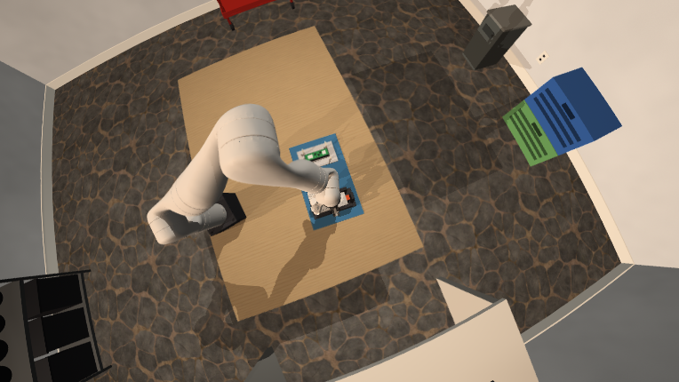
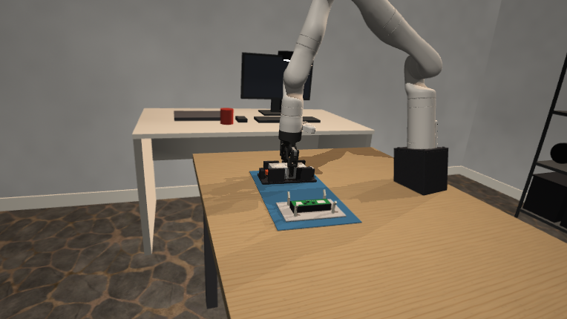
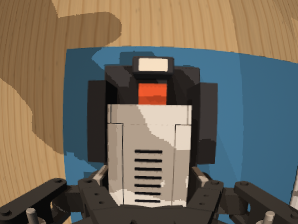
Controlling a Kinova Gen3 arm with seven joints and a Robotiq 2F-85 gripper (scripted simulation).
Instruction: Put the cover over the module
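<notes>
The cover lies right at my hand.
</notes>
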